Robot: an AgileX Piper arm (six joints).
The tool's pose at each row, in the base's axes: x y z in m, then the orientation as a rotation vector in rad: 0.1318, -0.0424, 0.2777, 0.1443, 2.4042, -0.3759; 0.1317, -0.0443, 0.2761, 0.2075, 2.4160, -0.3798; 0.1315, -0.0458, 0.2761, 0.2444, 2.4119, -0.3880; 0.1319, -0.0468, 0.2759, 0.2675, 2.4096, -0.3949; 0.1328, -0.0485, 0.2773, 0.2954, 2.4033, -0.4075; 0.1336, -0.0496, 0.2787, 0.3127, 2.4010, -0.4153; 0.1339, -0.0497, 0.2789, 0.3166, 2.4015, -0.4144; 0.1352, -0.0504, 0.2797, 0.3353, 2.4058, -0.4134; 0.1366, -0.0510, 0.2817, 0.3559, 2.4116, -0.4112; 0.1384, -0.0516, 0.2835, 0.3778, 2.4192, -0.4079; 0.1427, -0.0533, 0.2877, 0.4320, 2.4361, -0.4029; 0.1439, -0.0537, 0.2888, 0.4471, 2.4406, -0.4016; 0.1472, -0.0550, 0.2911, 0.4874, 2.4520, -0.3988
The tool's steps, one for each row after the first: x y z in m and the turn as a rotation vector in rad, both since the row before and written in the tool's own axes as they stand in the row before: 0.0011, -0.0015, 0.0017, 0.0189, 0.0221, 0.0415; 0.0001, -0.0015, 0.0004, 0.0159, 0.0030, 0.0243; -0.0002, -0.0008, 0.0007, 0.0112, 0.0025, 0.0146; -0.0017, -0.0016, 0.0001, 0.0168, 0.0000, 0.0171; -0.0016, -0.0011, -0.0001, 0.0104, 0.0017, 0.0103; -0.0004, 0.0000, 0.0001, 0.0004, 0.0013, 0.0028; -0.0016, -0.0004, 0.0004, 0.0042, 0.0082, 0.0122; -0.0024, -0.0005, -0.0004, 0.0038, 0.0101, 0.0135; -0.0026, -0.0003, -0.0001, 0.0033, 0.0123, 0.0142; -0.0062, -0.0008, -0.0001, 0.0106, 0.0291, 0.0342; -0.0017, -0.0001, 0.0000, 0.0030, 0.0080, 0.0095; -0.0042, -0.0002, 0.0005, 0.0086, 0.0211, 0.0250
